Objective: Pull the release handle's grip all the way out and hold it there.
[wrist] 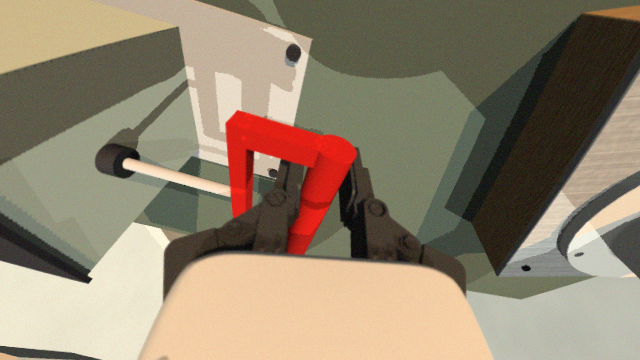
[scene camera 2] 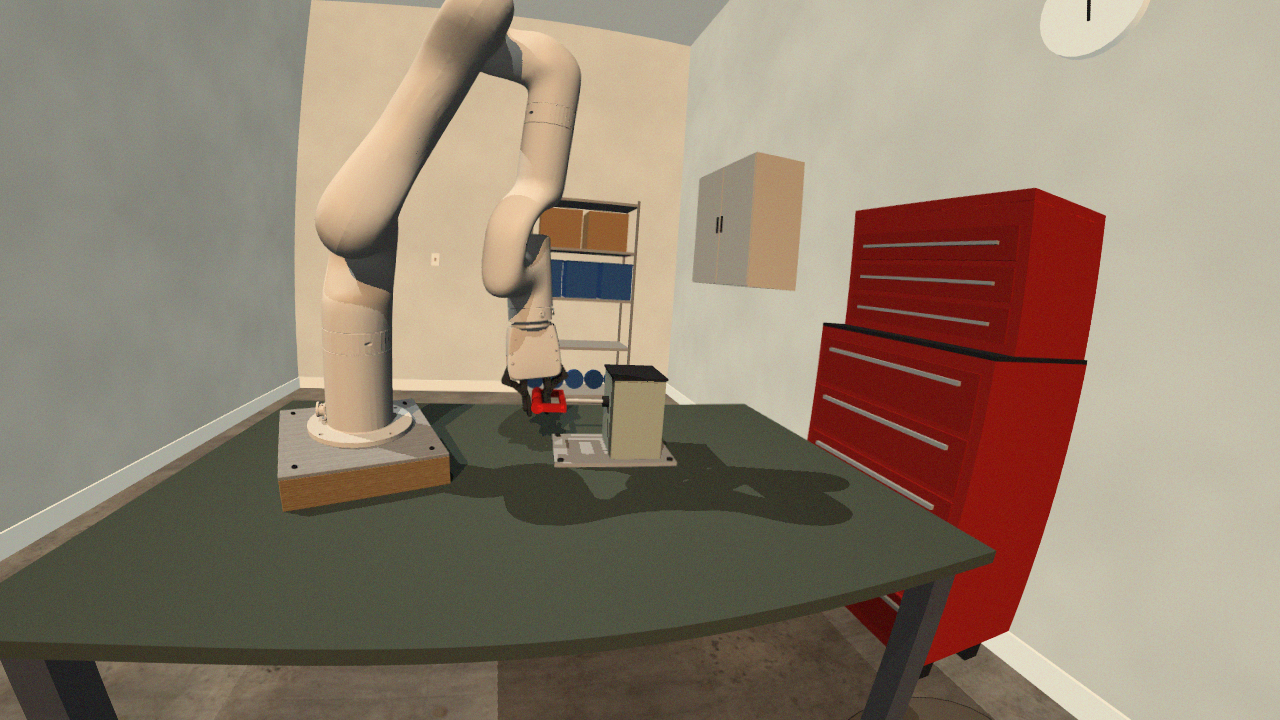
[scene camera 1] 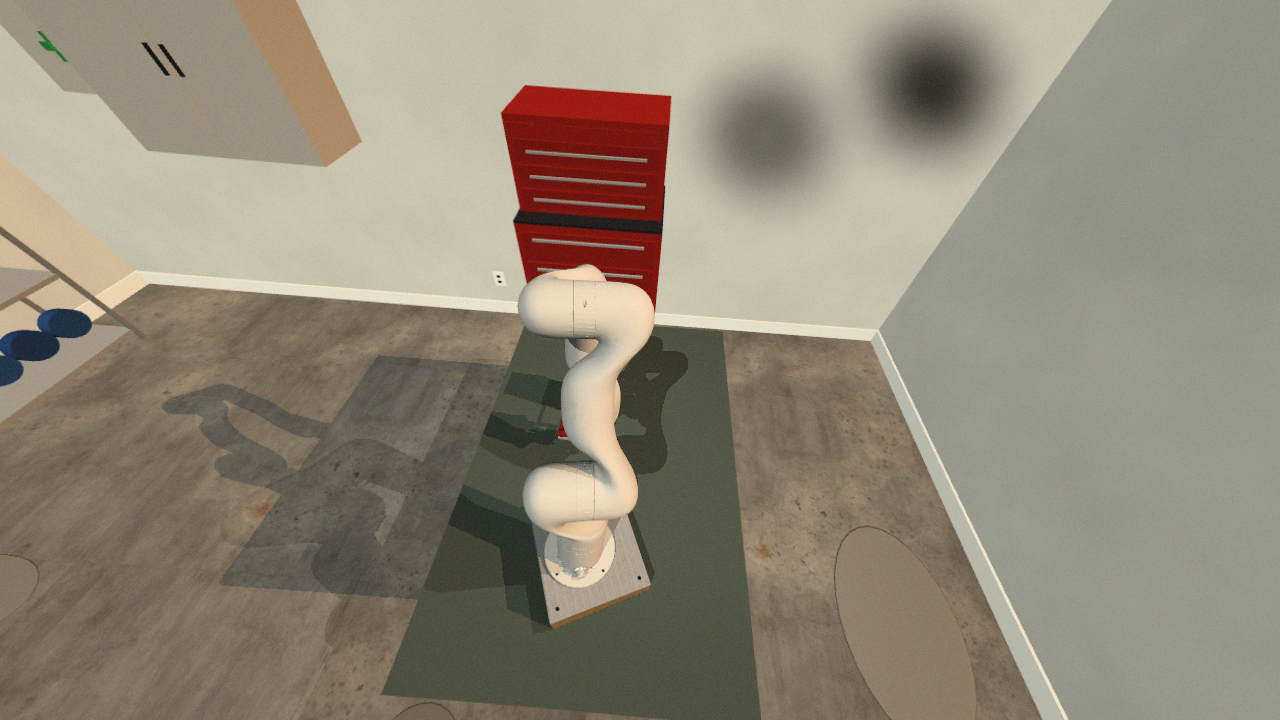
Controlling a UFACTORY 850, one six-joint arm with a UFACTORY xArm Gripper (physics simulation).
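Note:
The release handle's red grip is a D-shaped loop with a round bar. A pale rod runs from the loop's back bar to a black collar on the front of the box, with a length of rod exposed between them. My gripper is shut on the round bar, one finger inside the loop and one outside. The box stands on a light base plate. In scene camera 1 the arm hides the box and most of the grip; a small red part shows.
The arm's mounting block stands on the green table, on the side of the grip away from the box. A red tool cabinet stands by the wall beyond the table. A shelf unit is in the background.

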